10 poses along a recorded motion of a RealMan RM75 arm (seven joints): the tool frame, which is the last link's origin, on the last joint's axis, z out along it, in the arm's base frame.
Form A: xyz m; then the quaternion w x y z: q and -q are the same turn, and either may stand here.
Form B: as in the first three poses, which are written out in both.
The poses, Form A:
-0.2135 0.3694 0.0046 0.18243 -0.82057 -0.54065 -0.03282
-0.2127 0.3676 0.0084 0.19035 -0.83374 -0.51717 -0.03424
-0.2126 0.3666 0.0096 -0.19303 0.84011 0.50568 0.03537
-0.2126 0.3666 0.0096 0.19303 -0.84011 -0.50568 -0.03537
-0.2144 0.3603 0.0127 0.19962 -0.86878 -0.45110 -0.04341
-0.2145 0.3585 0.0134 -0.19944 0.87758 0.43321 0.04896
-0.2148 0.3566 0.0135 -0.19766 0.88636 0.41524 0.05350
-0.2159 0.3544 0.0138 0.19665 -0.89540 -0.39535 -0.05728
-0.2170 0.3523 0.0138 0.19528 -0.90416 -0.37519 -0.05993
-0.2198 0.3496 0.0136 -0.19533 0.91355 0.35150 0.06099
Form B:
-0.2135 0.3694 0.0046 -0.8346 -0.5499 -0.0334 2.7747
-0.2127 0.3676 0.0084 -0.8493 -0.5268 -0.0349 2.7586
-0.2126 0.3666 0.0096 -0.8562 -0.5154 -0.0360 2.7531
-0.2126 0.3666 0.0096 -0.8562 -0.5154 -0.0360 2.7531
-0.2144 0.3603 0.0127 -0.8866 -0.4604 -0.0443 2.7397
-0.2145 0.3585 0.0134 -0.8956 -0.4421 -0.0500 2.7400
-0.2148 0.3566 0.0135 -0.9042 -0.4236 -0.0546 2.7437
-0.2159 0.3544 0.0138 -0.9132 -0.4032 -0.0584 2.7457
-0.2170 0.3523 0.0138 -0.9219 -0.3826 -0.0611 2.7485
-0.2198 0.3496 0.0136 -0.9315 -0.3584 -0.0622 2.7484

